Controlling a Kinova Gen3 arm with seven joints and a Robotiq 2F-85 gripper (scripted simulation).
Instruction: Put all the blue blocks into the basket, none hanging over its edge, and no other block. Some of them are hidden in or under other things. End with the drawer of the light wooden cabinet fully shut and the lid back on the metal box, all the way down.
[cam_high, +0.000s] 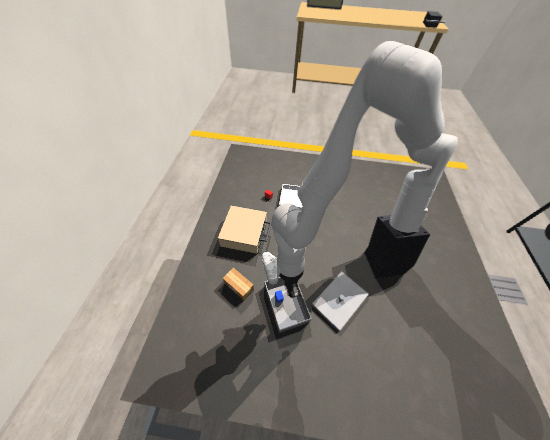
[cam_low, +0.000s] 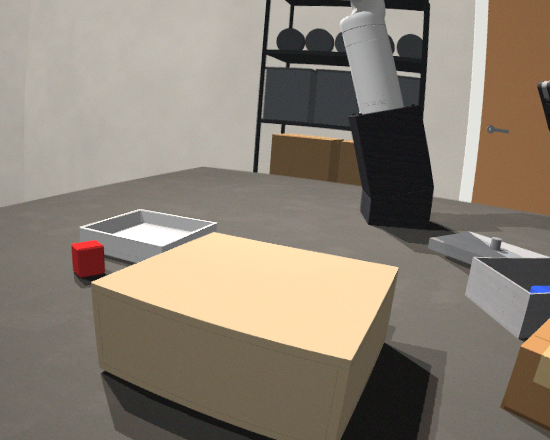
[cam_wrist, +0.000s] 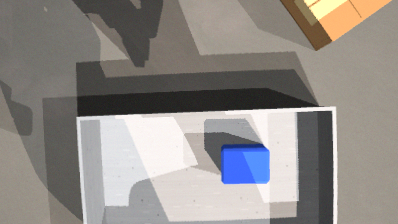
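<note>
My gripper is now 160 mm above the grey metal box and 10 mm to the left of it. From my hand the other things lie so: lid: 200 mm behind, 170 mm below, 90 mm to the right; then brown box: 200 mm ahead, 150 mm below, 10 mm to the right; then drawer: 250 mm to the right, 250 mm ahead, 150 mm below.
</note>
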